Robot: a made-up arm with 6 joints.
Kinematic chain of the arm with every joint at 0, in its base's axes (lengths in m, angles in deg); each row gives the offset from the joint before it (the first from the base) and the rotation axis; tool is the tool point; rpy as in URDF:
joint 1: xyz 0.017 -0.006 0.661 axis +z
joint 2: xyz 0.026 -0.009 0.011 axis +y
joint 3: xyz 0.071 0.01 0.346 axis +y
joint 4: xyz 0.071 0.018 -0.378 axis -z
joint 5: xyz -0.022 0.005 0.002 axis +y
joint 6: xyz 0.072 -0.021 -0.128 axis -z
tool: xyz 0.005 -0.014 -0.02 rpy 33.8 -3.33 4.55
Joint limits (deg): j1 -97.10..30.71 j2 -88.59..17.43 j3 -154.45..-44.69 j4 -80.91..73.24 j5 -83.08..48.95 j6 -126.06..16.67
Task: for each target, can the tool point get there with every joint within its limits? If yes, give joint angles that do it. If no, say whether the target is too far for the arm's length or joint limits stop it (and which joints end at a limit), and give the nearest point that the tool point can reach.
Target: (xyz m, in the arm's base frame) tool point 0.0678 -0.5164 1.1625
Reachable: yes | joints -77.71 -13.64 -76.85 35.86 -15.17 -24.33
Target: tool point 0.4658 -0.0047 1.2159
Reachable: yes | joints -10.15 -18.74 -72.81 -36.15 -28.54 -73.05
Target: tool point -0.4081 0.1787 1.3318
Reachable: yes | joints -6.58 -57.16 -132.68 -64.37 -36.42 -72.87
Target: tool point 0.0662 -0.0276 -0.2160
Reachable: no: joint limits stop it (at a limit: joint 2, joint 3, joint 5, joint 6) | nearest point 0.4031 -0.1755 0.5022 | short by 0.807 m
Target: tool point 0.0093 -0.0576 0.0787
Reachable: no: joint limits stop it (at a limit: joint 1, joint 2, joint 3, joint 5, joint 6) | nearest point -0.0192 -0.4261 0.5022 | short by 0.562 m
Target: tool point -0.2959 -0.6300 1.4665
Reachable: no: too far | nearest point -0.1238 -0.5580 1.3687 | short by 0.211 m
